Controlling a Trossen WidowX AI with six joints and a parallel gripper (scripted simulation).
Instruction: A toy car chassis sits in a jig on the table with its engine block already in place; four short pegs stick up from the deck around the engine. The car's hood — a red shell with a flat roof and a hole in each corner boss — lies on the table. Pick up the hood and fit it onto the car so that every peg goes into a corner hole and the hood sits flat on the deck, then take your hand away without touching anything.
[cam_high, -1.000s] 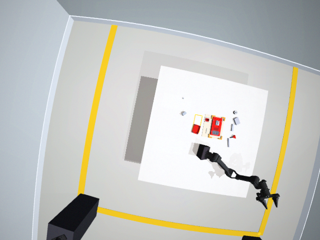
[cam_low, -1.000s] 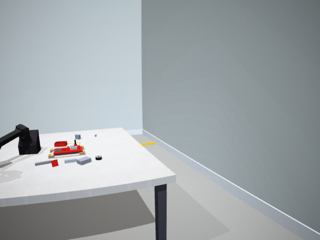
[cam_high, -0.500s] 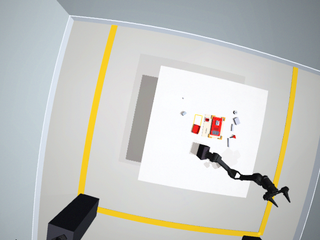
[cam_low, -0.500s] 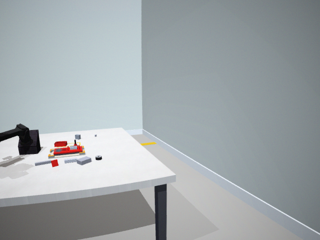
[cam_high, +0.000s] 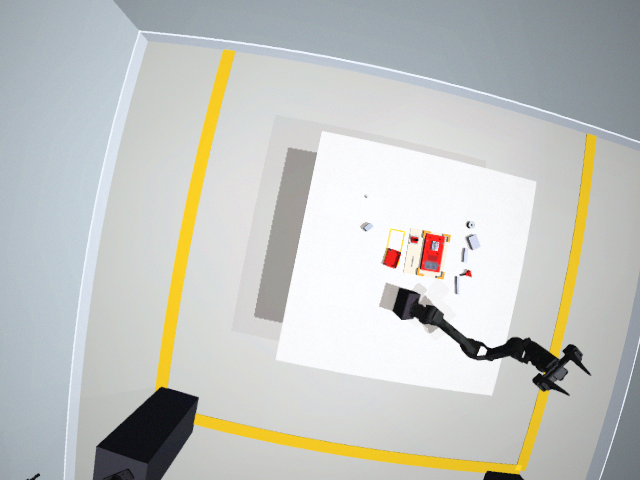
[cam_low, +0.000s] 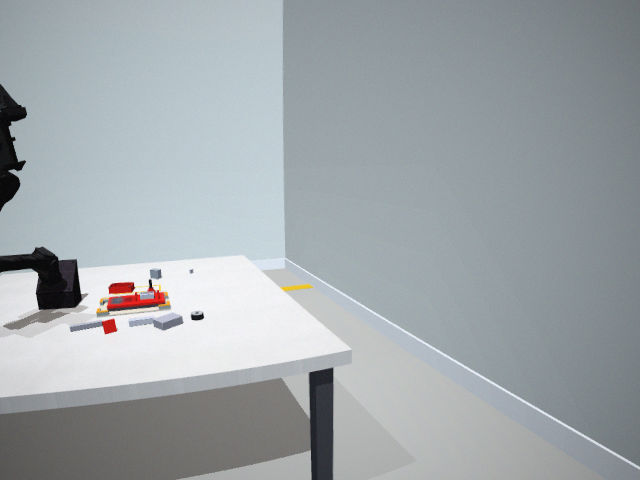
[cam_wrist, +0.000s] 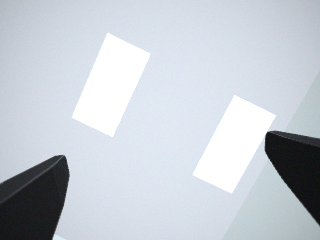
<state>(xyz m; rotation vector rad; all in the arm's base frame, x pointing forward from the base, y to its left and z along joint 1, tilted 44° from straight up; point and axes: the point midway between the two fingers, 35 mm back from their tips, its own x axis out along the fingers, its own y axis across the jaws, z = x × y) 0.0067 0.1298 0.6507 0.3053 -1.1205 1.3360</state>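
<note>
My gripper tip is now 250 mm short of the red hood, 500 mm to the right of it and 680 mm above it. The rest, counted from my gripper tip: grey bar 190 mm ahead, 100 mm to the left, 680 mm below; grey cube 380 mm ahead, 670 mm to the left, 670 mm below.
</note>
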